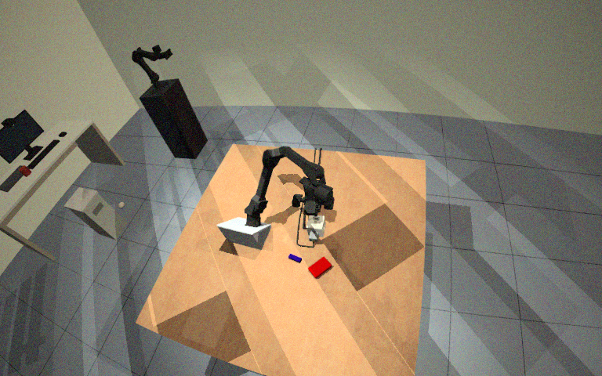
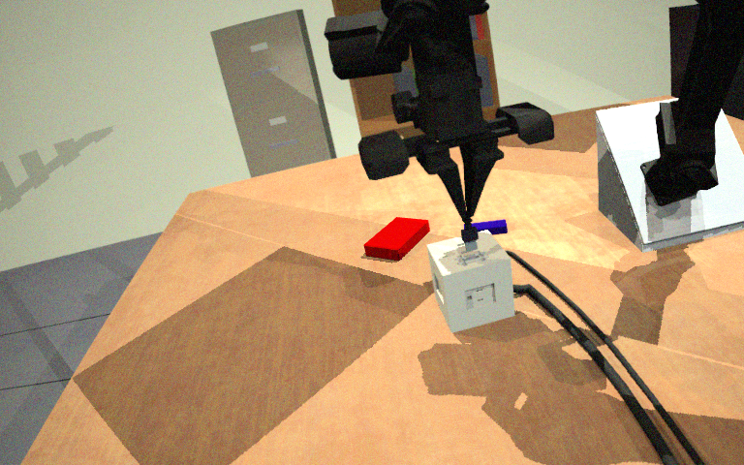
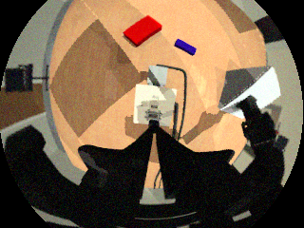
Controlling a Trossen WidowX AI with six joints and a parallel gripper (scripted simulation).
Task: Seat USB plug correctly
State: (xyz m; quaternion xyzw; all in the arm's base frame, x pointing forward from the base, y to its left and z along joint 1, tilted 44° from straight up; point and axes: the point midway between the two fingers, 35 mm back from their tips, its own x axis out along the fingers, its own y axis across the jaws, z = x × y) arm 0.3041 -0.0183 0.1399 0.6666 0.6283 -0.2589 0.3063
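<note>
Now: gripper tip 20 mm above the black USB plug. Also, from my gripper tip: red flat block: 60 mm ahead, 230 mm to the right, 120 mm below; small blue block: 70 mm behind, 200 mm to the right, 120 mm below.
</note>
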